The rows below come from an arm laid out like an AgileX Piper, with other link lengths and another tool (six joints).
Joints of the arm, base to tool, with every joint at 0 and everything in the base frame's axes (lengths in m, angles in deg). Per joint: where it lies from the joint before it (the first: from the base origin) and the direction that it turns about. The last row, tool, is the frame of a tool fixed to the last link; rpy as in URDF.
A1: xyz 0 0 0.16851 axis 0 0 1
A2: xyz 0 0 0 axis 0 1 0
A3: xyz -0.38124 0 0.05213 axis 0 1 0
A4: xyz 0.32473 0 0.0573 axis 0.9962 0 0.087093
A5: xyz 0 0 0 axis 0 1 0
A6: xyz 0.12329 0 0.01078 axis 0.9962 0 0.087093
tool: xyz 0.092 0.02 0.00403 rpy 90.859 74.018 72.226
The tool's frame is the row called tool.
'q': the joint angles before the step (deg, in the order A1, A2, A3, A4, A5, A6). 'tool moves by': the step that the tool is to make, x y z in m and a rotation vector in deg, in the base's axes. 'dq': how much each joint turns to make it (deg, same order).
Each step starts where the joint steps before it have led.
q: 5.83 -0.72 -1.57 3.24 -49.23 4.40
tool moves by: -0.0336 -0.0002 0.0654 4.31 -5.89 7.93
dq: 0.02 1.42 -9.21 -1.05 1.81 9.32
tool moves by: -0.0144 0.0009 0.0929 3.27 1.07 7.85
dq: -0.06 6.51 -16.19 -0.74 10.62 8.89
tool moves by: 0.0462 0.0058 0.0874 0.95 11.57 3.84
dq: 0.03 12.77 -19.06 0.02 17.76 4.10
